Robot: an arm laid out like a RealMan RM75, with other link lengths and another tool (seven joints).
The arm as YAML. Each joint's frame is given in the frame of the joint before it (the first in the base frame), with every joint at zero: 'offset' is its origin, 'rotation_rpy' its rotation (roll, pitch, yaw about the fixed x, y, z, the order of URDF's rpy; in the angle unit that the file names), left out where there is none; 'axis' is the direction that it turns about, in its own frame. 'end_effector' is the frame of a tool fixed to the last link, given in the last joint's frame.
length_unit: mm
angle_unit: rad
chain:
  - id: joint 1
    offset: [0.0, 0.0, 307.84]
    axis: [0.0, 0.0, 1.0]
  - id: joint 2
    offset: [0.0, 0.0, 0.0]
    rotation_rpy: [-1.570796, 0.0, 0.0]
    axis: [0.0, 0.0, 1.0]
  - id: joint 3
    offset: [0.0, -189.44, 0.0]
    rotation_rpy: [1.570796, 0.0, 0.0]
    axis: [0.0, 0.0, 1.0]
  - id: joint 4
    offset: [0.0, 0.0, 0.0]
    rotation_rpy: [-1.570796, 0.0, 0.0]
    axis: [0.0, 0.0, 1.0]
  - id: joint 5
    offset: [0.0, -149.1, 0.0]
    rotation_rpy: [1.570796, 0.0, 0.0]
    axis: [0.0, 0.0, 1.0]
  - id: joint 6
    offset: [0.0, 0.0, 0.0]
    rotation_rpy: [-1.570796, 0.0, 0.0]
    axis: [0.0, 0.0, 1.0]
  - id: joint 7
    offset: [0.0, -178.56, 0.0]
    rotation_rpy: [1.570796, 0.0, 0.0]
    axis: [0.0, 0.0, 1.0]
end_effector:
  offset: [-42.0, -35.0, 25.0]
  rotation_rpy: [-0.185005, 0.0, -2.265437]
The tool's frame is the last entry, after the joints.
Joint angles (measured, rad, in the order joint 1, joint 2, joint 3, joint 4, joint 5, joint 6, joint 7), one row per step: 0.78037, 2.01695, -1.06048, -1.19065, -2.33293, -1.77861, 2.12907; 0.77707, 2.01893, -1.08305, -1.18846, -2.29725, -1.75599, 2.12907; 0.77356, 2.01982, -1.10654, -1.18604, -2.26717, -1.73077, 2.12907; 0.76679, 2.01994, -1.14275, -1.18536, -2.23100, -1.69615, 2.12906; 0.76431, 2.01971, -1.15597, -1.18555, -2.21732, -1.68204, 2.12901; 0.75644, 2.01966, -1.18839, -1.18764, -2.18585, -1.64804, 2.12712; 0.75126, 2.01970, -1.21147, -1.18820, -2.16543, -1.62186, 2.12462; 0.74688, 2.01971, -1.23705, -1.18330, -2.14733, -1.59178, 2.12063; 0.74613, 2.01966, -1.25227, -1.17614, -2.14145, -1.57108, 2.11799; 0.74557, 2.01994, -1.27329, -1.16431, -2.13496, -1.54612, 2.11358; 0.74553, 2.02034, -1.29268, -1.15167, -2.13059, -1.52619, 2.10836; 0.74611, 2.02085, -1.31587, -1.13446, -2.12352, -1.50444, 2.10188; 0.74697, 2.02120, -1.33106, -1.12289, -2.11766, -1.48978, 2.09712; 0.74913, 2.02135, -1.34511, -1.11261, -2.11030, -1.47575, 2.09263; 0.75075, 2.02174, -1.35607, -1.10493, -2.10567, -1.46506, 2.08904; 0.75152, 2.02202, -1.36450, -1.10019, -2.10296, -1.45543, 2.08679; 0.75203, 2.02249, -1.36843, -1.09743, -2.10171, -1.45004, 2.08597
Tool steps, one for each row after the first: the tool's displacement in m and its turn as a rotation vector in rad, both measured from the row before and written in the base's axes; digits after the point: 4 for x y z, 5 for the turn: -0.0069, -0.0005, -0.0032, -0.00212, 0.02507, 0.01606; -0.0055, 0.0001, -0.0028, 0.00132, 0.01934, 0.01393; -0.0060, -0.0002, -0.0038, 0.00213, 0.01898, 0.01841; -0.0024, 0.0002, -0.0012, 0.00237, 0.00770, 0.00690; -0.0053, 0.0001, -0.0028, 0.00576, 0.01749, 0.01690; -0.0035, 0.0003, -0.0020, 0.00557, 0.01138, 0.01187; -0.0025, 0.0005, -0.0028, 0.00517, 0.00852, 0.00985; -0.0004, 0.0010, -0.0020, 0.00481, 0.00084, 0.00367; 0.0001, 0.0006, -0.0033, 0.00239, -0.00136, 0.00419; 0.0008, -0.0001, -0.0035, -0.00124, -0.00390, 0.00365; 0.0010, -0.0007, -0.0045, -0.00482, -0.00386, 0.00326; 0.0004, -0.0005, -0.0030, -0.00307, -0.00149, 0.00278; -0.0005, -0.0003, -0.0026, -0.00242, 0.00039, 0.00427; -0.0002, -0.0003, -0.0021, -0.00182, -0.00070, 0.00356; -0.0001, 0.0001, -0.0014, 0.00076, -0.00088, 0.00282; -0.0001, 0.0002, -0.0007, 0.00076, -0.00003, 0.00078
